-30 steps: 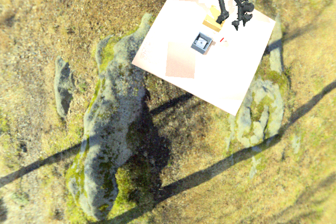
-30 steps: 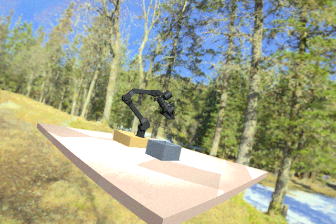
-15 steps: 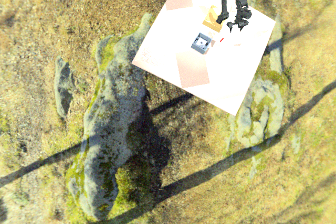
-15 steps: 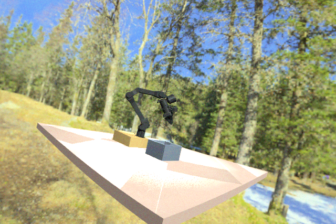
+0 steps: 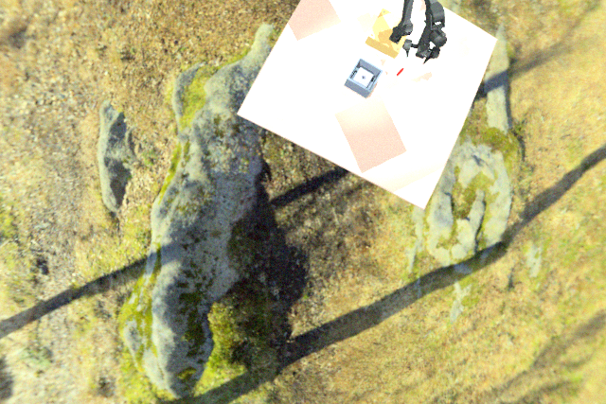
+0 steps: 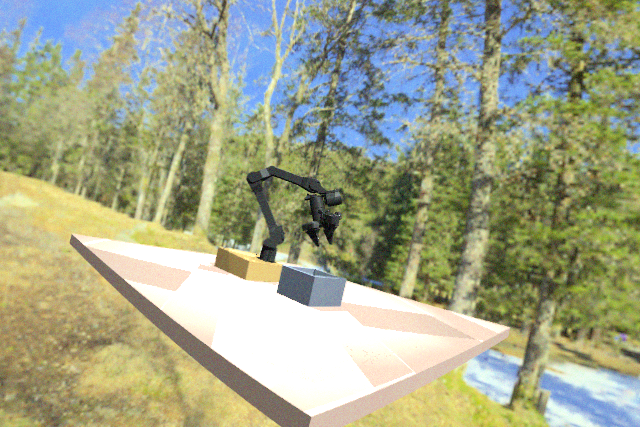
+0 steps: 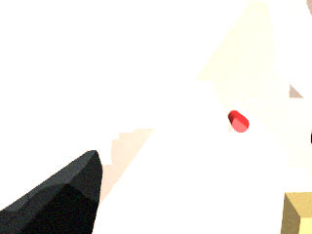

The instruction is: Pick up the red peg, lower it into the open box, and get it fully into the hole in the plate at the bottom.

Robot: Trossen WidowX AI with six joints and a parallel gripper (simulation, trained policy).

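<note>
My gripper tip is now 14 cm above the red peg and 2 cm to the left of it. Also, from my gripper tip: grey box (20 cm to the right, 16 cm below, 16 cm ahead).
</note>
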